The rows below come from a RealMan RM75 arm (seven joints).
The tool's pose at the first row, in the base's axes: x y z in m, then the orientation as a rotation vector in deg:
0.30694 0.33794 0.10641 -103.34 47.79 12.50
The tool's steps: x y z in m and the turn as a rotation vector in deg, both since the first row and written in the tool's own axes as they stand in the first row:
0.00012 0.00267 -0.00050 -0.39 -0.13 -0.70
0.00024 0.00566 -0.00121 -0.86 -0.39 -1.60
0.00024 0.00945 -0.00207 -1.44 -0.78 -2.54
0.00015 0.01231 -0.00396 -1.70 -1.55 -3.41
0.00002 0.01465 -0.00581 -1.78 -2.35 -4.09
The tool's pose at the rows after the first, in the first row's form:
0.30522 0.33699 0.10453 -103.94 47.06 12.34
0.30325 0.33581 0.10249 -104.65 46.06 12.20
0.30065 0.33441 0.09996 -105.44 44.93 12.20
0.29832 0.33229 0.09860 -105.80 43.58 12.43
0.29630 0.33031 0.09764 -105.91 42.39 12.73

